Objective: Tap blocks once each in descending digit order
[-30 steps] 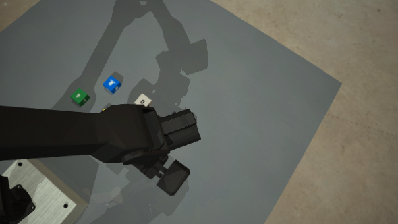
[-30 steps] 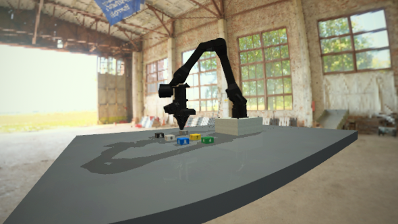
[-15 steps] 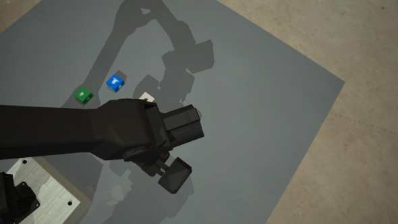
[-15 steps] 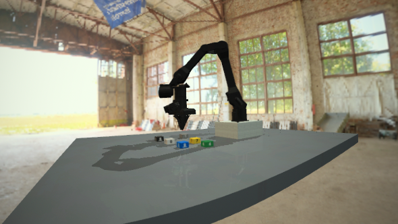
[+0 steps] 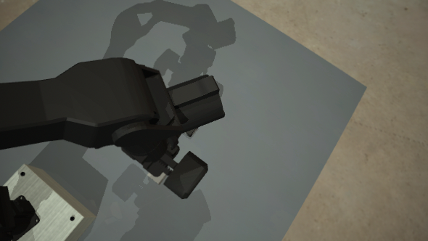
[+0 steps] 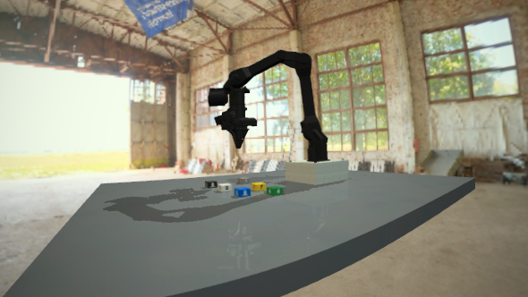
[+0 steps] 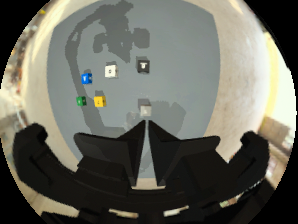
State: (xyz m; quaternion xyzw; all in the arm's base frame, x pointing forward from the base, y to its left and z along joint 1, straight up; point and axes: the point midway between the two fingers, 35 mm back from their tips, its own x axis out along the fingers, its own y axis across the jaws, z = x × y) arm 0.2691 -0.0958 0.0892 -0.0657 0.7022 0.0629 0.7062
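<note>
Now: gripper tip 80 mm short of the white block, 120 mm to the right of it and 110 mm above it. Also, from my gripper tip: grey block (20 mm behind, 110 mm below); yellow block (20 mm behind, 150 mm to the left, 110 mm below); black block (110 mm ahead, 30 mm to the left, 110 mm below).
</note>
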